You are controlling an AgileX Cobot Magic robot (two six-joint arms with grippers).
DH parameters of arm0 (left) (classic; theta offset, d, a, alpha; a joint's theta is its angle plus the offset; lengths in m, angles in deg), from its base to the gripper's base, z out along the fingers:
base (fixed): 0 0 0 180
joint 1: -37.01 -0.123 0 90
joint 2: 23.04 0 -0.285 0
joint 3: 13.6 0 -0.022 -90
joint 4: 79.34 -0.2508 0 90
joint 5: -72.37 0 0.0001 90
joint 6: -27.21 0.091 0 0
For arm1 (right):
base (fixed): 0 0 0 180
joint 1: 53.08 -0.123 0 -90
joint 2: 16.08 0 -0.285 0
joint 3: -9.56 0 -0.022 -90
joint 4: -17.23 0.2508 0 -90
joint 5: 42.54 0 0.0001 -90
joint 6: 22.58 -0.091 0 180
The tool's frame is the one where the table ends.
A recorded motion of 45 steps. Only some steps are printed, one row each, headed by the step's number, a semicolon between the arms.
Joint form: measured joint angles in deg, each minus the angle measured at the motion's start. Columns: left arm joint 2, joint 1, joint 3, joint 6, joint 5, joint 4; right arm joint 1, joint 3, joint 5, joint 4, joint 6, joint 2.
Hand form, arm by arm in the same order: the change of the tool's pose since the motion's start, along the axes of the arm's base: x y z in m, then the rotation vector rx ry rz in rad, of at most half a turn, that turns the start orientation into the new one. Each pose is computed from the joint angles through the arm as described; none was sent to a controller.
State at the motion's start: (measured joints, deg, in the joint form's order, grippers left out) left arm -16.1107 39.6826 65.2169 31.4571 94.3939 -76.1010; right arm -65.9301 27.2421 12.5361 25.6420 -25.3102 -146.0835
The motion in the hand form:
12: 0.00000 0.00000 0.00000 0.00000 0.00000 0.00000; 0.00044 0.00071 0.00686 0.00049 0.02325 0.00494
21: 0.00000 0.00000 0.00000 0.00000 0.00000 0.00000; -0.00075 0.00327 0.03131 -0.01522 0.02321 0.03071
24: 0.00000 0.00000 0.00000 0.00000 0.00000 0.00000; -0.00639 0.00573 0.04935 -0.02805 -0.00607 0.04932
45: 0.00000 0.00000 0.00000 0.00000 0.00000 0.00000; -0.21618 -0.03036 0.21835 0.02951 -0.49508 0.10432
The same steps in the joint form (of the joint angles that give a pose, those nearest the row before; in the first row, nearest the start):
12: 0.00 0.00 0.00 0.00 0.00 0.00; 0.00 1.90 3.11 0.15 -0.09 -0.11
21: 0.00 0.00 0.00 0.00 0.00 0.00; -0.49 5.49 8.19 -1.00 -0.12 1.15
24: 0.00 0.00 0.00 0.00 0.00 0.00; -1.17 5.78 9.26 -2.14 -0.12 3.38
45: 0.00 0.00 0.00 0.00 0.00 0.00; -7.08 -22.06 5.02 -7.47 -2.38 54.94

